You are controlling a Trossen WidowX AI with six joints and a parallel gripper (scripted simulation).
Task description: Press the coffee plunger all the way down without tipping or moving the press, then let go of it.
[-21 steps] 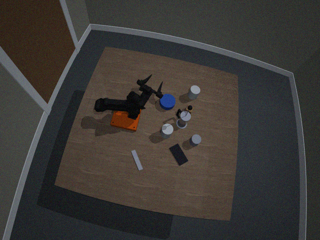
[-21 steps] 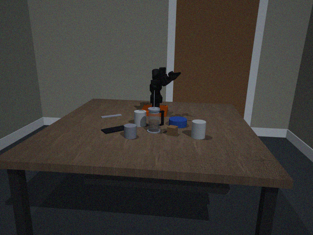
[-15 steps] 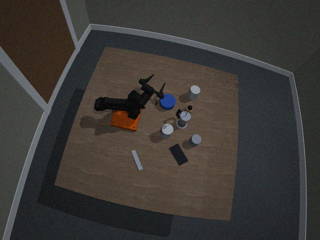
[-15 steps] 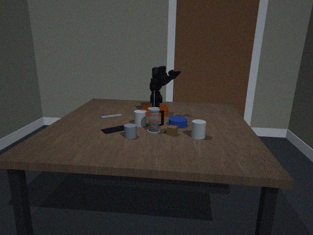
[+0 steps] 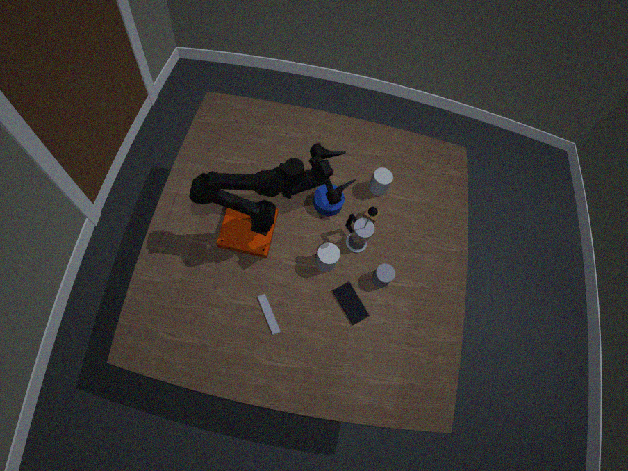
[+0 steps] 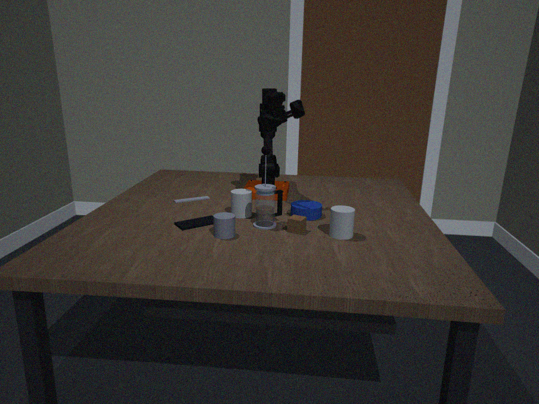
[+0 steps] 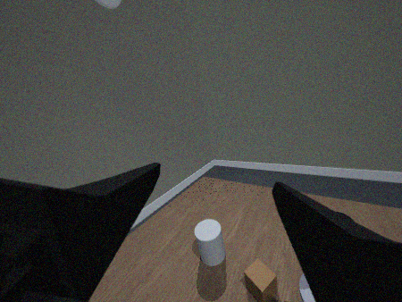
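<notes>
Now: the coffee press 10 cm ahead of my gripper tip, 6 cm to the right of it and 24 cm below it. Also, from my gripper tip: small brown cube 14 cm ahead, 5 cm to the left, 35 cm below; blue disc 4 cm behind, 6 cm to the left, 36 cm below.
</notes>
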